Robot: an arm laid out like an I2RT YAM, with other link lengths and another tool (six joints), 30 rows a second.
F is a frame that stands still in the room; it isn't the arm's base.
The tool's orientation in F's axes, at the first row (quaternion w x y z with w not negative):
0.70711, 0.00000, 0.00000, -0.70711
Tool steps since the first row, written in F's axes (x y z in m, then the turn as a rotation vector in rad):
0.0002, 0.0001, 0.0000, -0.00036, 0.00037, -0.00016
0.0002, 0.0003, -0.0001, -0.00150, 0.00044, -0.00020
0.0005, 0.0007, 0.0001, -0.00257, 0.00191, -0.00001
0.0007, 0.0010, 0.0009, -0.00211, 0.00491, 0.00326
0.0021, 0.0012, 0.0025, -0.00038, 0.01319, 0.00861
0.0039, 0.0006, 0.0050, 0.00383, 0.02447, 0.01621
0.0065, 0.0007, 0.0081, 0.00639, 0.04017, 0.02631
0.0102, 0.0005, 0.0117, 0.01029, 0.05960, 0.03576
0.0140, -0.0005, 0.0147, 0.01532, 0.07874, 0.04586
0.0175, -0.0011, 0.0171, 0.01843, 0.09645, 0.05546
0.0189, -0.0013, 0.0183, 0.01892, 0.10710, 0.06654
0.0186, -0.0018, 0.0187, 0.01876, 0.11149, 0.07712
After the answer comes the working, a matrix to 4 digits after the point.
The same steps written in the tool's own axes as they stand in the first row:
-0.0001, 0.0002, 0.0000, -0.00037, -0.00036, -0.00016
-0.0003, 0.0002, -0.0001, -0.00044, -0.00150, -0.00020
-0.0007, 0.0005, 0.0001, -0.00191, -0.00257, -0.00001
-0.0010, 0.0007, 0.0009, -0.00491, -0.00211, 0.00326
-0.0012, 0.0021, 0.0025, -0.01319, -0.00038, 0.00861
-0.0006, 0.0039, 0.0050, -0.02447, 0.00383, 0.01621
-0.0007, 0.0065, 0.0081, -0.04017, 0.00639, 0.02631
-0.0005, 0.0102, 0.0117, -0.05960, 0.01029, 0.03576
0.0005, 0.0140, 0.0147, -0.07874, 0.01532, 0.04586
0.0011, 0.0175, 0.0171, -0.09645, 0.01843, 0.05546
0.0013, 0.0189, 0.0183, -0.10710, 0.01892, 0.06654
0.0018, 0.0186, 0.0187, -0.11149, 0.01876, 0.07712

The tool's axes in the first row as the columns of a matrix, in F's axes (rounded; the answer above uses it unrounded):
0.0000, 1.0000, 0.0000
-1.0000, 0.0000, 0.0000
0.0000, 0.0000, 1.0000

